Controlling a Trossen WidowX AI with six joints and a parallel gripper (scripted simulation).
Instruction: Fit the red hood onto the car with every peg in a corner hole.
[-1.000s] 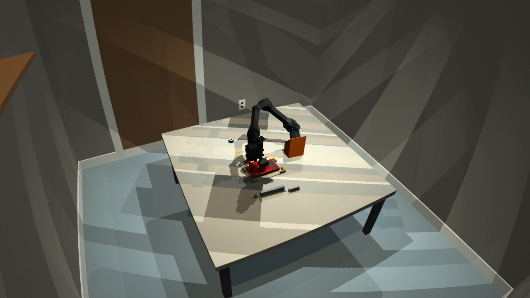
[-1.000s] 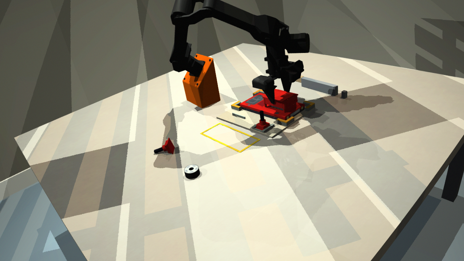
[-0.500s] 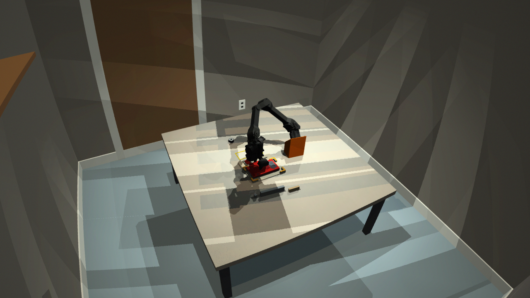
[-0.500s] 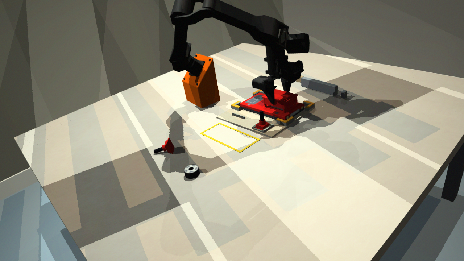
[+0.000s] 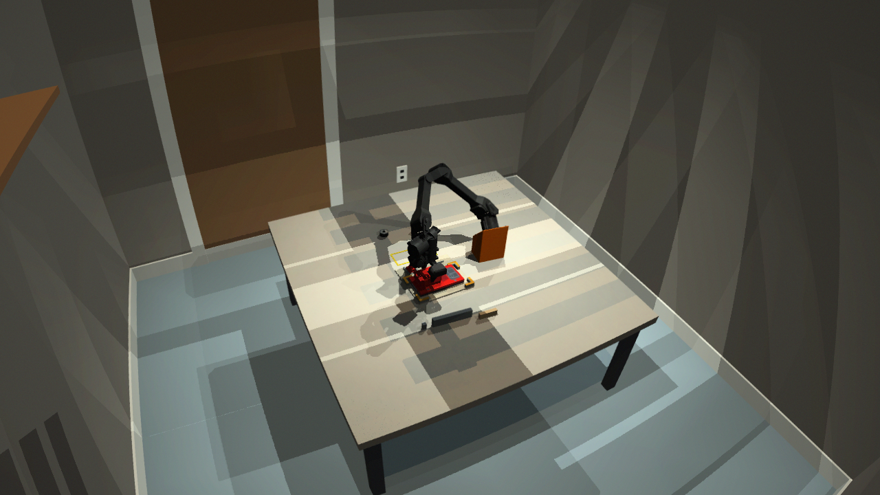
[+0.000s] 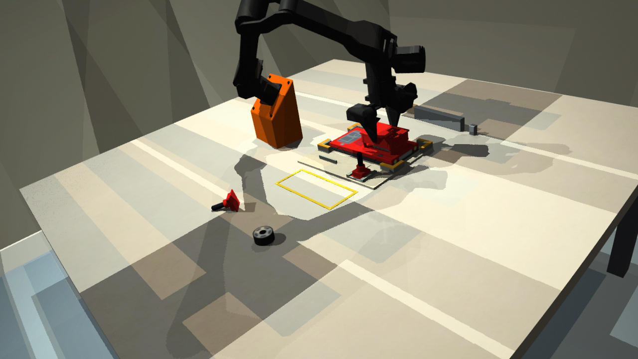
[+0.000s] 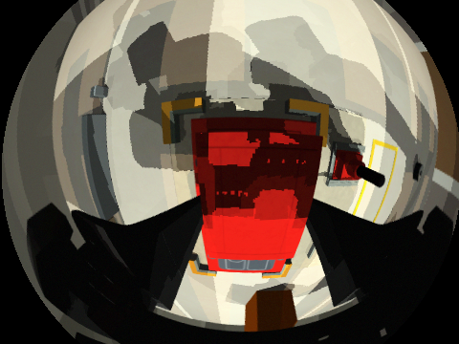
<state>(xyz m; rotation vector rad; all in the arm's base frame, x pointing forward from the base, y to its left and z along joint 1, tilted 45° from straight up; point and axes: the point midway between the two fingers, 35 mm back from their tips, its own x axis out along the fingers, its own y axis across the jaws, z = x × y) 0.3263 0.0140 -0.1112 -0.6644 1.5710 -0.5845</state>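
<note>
The red hood lies 10 mm above my gripper tip. Also, from my gripper tip: black wheel (390 mm to the right, 50 mm ahead, 40 mm below).
</note>
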